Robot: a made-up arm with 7 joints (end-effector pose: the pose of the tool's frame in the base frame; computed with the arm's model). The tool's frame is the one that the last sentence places. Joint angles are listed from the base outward.
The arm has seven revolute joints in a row. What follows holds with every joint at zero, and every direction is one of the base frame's.
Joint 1 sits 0.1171 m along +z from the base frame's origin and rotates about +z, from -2.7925 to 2.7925 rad.
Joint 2 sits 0.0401 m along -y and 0.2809 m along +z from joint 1 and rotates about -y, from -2.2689 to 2.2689 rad.
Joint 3 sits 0.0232 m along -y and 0.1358 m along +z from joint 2 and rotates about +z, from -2.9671 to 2.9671 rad.
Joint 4 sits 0.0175 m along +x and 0.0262 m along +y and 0.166 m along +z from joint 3 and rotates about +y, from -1.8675 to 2.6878 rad.
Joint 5 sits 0.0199 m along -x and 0.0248 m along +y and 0.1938 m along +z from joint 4 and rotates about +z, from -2.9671 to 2.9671 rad.
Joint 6 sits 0.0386 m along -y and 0.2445 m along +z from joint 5 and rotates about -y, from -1.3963 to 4.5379 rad.
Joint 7 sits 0.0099 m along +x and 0.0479 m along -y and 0.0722 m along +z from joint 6 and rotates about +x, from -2.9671 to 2.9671 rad.
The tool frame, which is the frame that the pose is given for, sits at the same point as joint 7; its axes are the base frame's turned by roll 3.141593, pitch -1.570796 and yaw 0 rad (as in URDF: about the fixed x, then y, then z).
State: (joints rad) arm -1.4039 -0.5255 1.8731 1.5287 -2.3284 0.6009 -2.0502
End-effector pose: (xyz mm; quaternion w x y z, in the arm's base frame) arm 377.2 116.2 871.1 0.6991 0.0366 0.5886 -0.4042
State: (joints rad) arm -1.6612 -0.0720 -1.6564 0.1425 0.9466 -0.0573 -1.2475
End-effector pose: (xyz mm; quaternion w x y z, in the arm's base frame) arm -215.8 -37.2 1194.1 0.6220 0.6400 -0.4328 -0.1273
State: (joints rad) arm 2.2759 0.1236 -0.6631 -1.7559 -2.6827 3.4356 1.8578
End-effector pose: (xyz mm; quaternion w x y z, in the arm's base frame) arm -48.9 -308.5 541.1 0.0990 0.1786 -0.0297 -0.9785
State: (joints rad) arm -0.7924 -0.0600 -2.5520 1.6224 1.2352 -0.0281 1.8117
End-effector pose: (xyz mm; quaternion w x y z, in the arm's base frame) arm -555.4 18.4 632.5 0.4157 0.6934 0.4466 -0.3834
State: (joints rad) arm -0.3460 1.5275 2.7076 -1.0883 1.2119 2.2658 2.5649
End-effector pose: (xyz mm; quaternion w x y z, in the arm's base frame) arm -533.7 18.8 724.7 0.0478 0.0122 -0.1219 -0.9913
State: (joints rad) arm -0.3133 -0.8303 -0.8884 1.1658 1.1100 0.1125 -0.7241
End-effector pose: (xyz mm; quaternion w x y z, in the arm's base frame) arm 390.4 -600.0 455.7 0.1647 -0.9441 0.2239 -0.1771
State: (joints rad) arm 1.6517 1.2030 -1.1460 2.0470 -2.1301 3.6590 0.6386
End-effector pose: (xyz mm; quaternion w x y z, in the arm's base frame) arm 403.0 -97.1 695.0 0.5636 0.3034 -0.5029 -0.5809
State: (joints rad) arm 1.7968 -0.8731 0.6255 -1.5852 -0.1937 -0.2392 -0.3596
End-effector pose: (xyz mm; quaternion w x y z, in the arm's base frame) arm 376.1 64.0 866.5 0.7188 -0.4087 -0.3700 -0.4235
